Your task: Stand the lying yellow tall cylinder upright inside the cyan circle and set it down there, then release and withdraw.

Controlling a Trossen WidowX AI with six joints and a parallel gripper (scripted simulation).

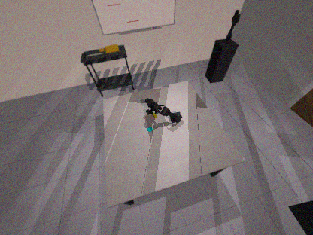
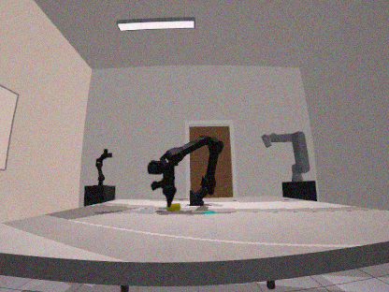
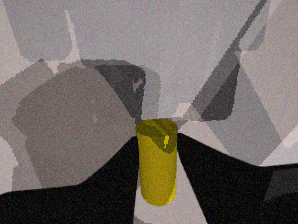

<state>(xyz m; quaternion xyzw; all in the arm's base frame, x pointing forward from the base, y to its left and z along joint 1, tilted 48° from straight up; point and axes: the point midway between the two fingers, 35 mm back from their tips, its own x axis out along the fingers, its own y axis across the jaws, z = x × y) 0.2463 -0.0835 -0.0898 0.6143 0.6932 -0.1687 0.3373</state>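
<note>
Now: the cyan circle 20 cm to the left of my gripper tip, 8 cm ahead of it and 2 cm below it. Round my gripper tip: yellow tall cylinder: 2 cm to the left, 1 cm behind.
</note>
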